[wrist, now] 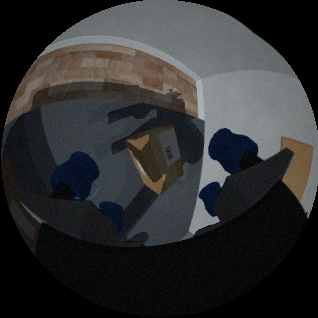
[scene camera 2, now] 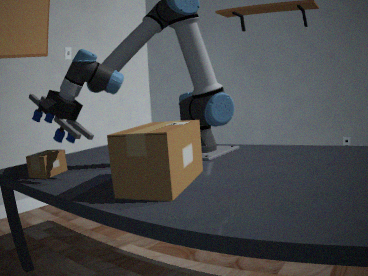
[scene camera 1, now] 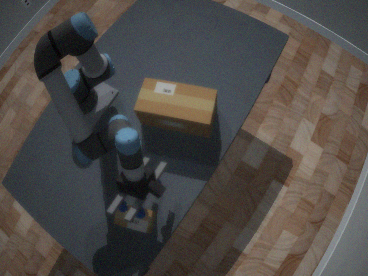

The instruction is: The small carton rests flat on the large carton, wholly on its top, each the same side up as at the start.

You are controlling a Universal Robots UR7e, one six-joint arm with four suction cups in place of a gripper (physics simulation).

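Places are measured from the arm's base along level axes (x ahead, y left, z up), in centimetres.
Pixels of known places: hand, its tool point: [wrist: 157, 184] [scene camera 2: 52, 129]; arm's base, origin of its link: [scene camera 1: 84, 101].
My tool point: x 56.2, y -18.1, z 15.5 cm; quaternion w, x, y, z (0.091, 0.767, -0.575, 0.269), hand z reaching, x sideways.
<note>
Ahead of a thing's pixels: the offset from my tool point to its top centre. Level surfaces: height alone.
The small carton @[dx +0.0, dy -8.6, dz -8.5 cm] [scene camera 1: 121, 219] [scene camera 2: 37, 167] [wrist: 173, 175] stands on the dark table near its far-left end in scene camera 2, with a white barcode label showing and gripper shadow across it. The large carton @[dx -13.0, dy +38.2, dz -1.0 cm] [scene camera 1: 175, 102] [scene camera 2: 142, 170] stands apart on the table, with a tape strip and a white label on top; no carton rests on it. My gripper [scene camera 1: 132, 202] [scene camera 2: 54, 126] [wrist: 157, 197] has four blue suction cups that touch nothing. It is open and tilted, in the air above and beside the small carton, with a visible gap in scene camera 2.
The dark table @[dz -16.4 cm] [scene camera 1: 240, 50] [scene camera 2: 280, 200] has an edge close to the small carton. The arm's base plate [scene camera 2: 220, 151] stands behind the large carton. A wall shelf [scene camera 2: 270, 8] and a brown wall panel [scene camera 2: 22, 27] [wrist: 297, 162] are at the walls.
</note>
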